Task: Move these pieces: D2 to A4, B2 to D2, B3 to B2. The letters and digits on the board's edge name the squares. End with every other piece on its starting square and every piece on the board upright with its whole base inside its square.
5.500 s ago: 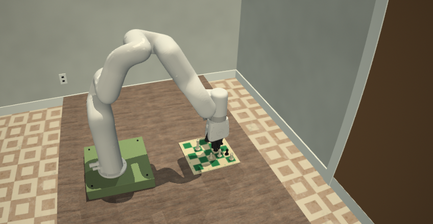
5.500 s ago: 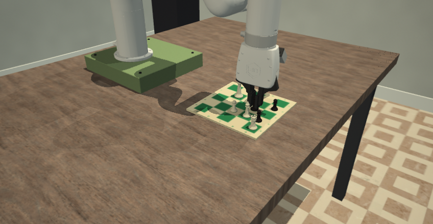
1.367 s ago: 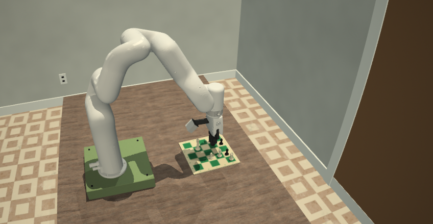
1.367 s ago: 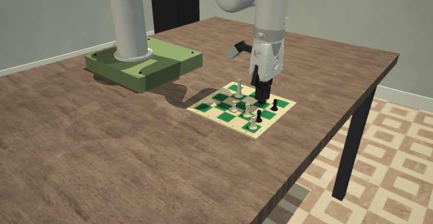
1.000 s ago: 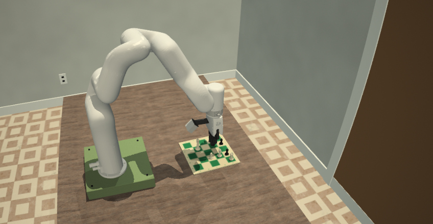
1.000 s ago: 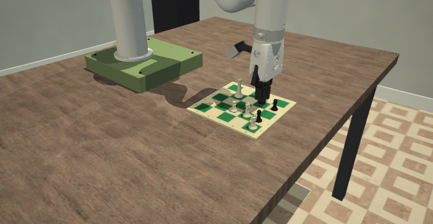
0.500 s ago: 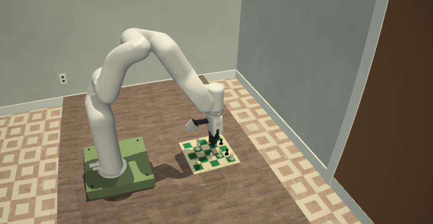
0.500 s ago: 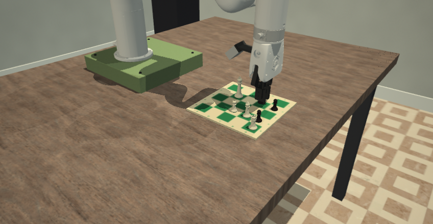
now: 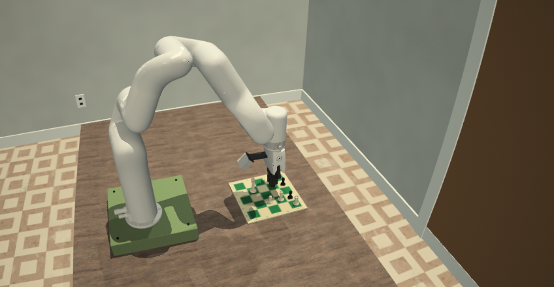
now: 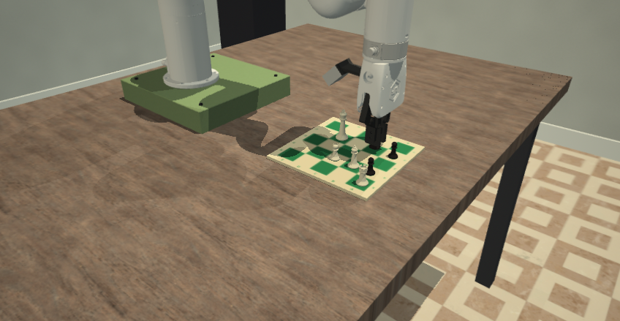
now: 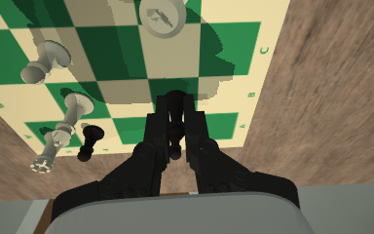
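Right now the black bishop is 10 mm below my hand. Round my hand: chessboard 40 mm to the right, 40 mm below, 40 mm behind; white pawn 80 mm to the right, 40 mm behind, 20 mm below; white king 80 mm behind.
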